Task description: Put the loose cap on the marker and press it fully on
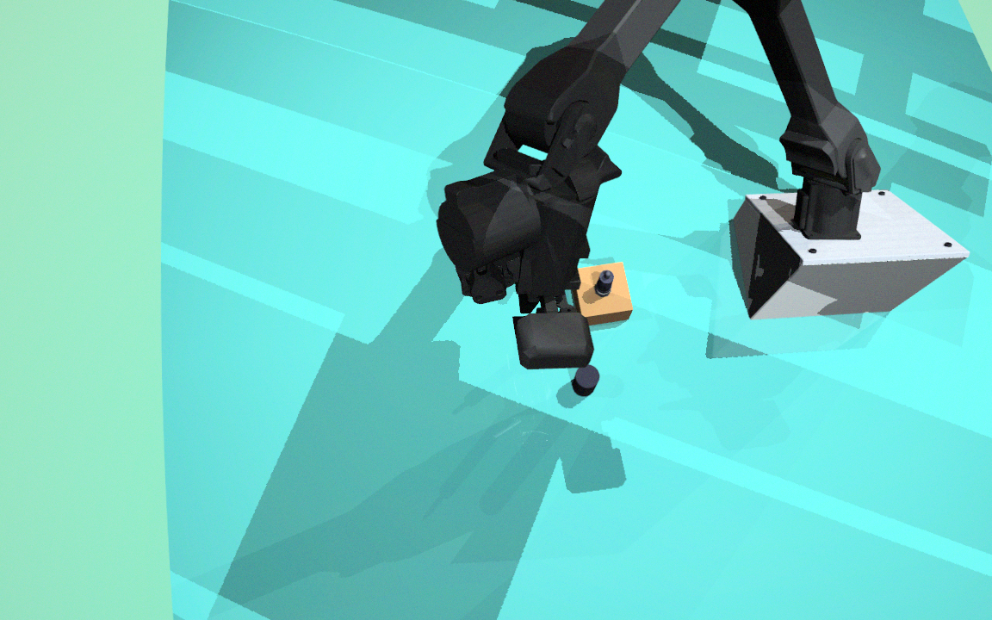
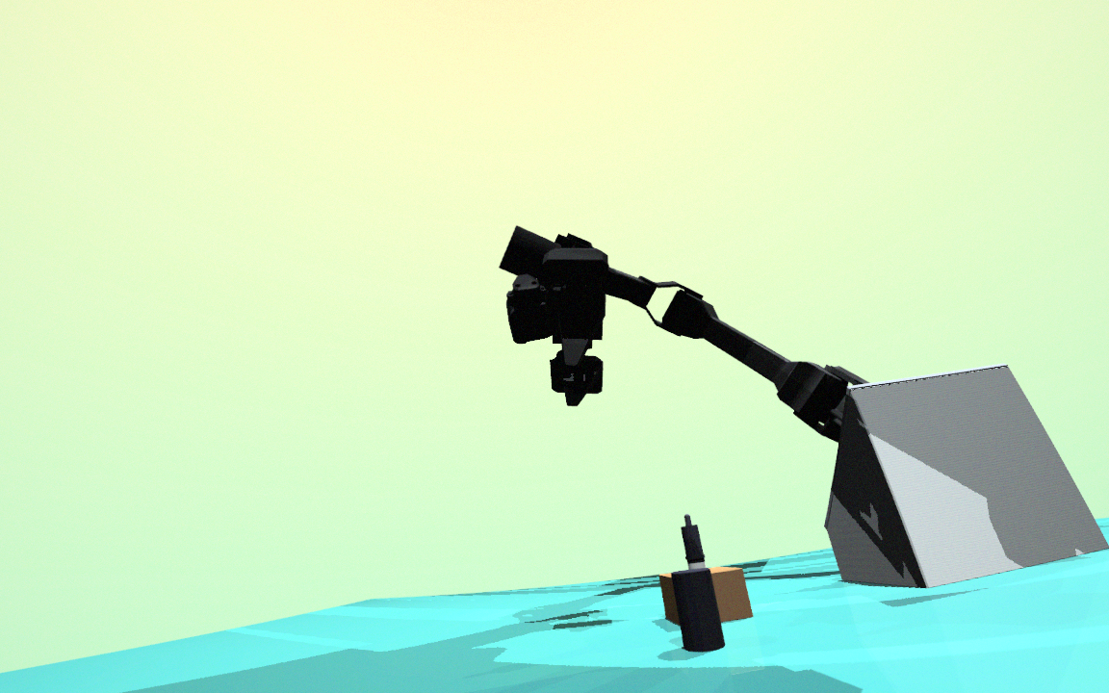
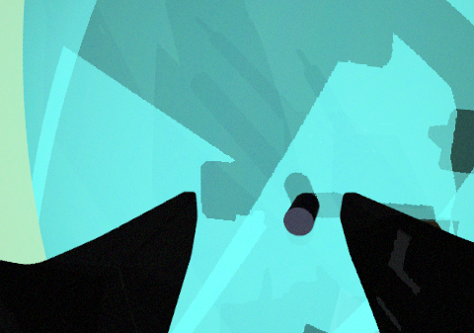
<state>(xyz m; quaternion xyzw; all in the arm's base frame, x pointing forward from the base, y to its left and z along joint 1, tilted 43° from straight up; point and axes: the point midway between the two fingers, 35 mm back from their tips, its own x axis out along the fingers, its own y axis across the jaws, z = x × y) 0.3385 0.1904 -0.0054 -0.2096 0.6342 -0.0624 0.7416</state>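
My gripper tip is now 70 mm past the dark round cap and 190 mm above it. The rest, counted from my gripper tip: brown holder block: 100 mm behind, 110 mm to the right, 200 mm below.
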